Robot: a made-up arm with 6 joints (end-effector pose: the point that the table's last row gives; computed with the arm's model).
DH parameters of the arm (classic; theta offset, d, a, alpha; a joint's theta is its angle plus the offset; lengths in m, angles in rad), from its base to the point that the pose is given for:
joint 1: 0 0.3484 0.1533 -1.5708
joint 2: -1.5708 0 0.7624 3.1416
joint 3: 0 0 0.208 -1.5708
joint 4: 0 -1.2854 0 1.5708
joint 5: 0 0 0 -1.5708
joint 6: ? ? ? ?
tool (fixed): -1.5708 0 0 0
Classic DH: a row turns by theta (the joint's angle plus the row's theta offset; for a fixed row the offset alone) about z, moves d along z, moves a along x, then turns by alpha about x.
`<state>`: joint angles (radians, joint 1 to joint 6).
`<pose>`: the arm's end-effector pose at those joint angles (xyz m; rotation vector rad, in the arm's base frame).
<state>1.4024 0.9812 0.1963 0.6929 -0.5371 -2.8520</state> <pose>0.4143 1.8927 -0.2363 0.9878 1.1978 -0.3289</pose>
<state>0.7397 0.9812 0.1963 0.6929 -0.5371 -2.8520</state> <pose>1.4911 1.2372 -0.2363 1.3699 0.8396 -0.8475</pose>
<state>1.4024 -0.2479 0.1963 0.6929 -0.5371 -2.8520</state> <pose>0.3081 1.2676 1.8315 1.9869 1.1678 0.5842</pose>
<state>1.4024 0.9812 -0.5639 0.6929 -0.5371 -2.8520</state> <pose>0.2449 0.8959 -0.7499 0.3161 1.0571 -0.7813</pose>
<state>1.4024 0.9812 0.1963 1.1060 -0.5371 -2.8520</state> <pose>0.4557 1.9186 -0.2038 0.7742 1.0463 0.0160</pose>
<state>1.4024 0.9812 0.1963 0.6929 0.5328 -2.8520</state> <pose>0.2611 2.0762 -0.0818 1.3706 1.9082 0.4939</pose>
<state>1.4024 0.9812 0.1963 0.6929 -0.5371 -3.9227</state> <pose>0.4143 1.8927 -0.2363 1.8908 0.9906 -1.0268</pose>
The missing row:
joint 6: 1.5708 -0.2792 0 1.5708
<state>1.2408 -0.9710 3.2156 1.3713 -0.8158 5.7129</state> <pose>-0.1588 -1.0789 -0.5827 -2.5630 1.2362 0.7444</pose>
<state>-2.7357 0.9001 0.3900 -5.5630 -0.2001 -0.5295</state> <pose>-2.0286 -0.8320 0.2062 0.8588 0.4876 -2.6480</pose>
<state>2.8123 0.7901 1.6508 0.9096 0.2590 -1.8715</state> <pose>-1.4545 0.4374 2.2286 -1.2541 -0.8379 -2.3509</pose>
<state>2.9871 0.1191 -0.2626 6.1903 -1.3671 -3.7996</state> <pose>-1.4517 0.2004 0.5459 0.6031 1.2729 -0.6688</pose>
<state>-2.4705 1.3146 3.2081 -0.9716 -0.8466 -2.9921</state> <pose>-0.1582 -0.3461 1.9075 1.6253 -1.4635 0.4728</pose>
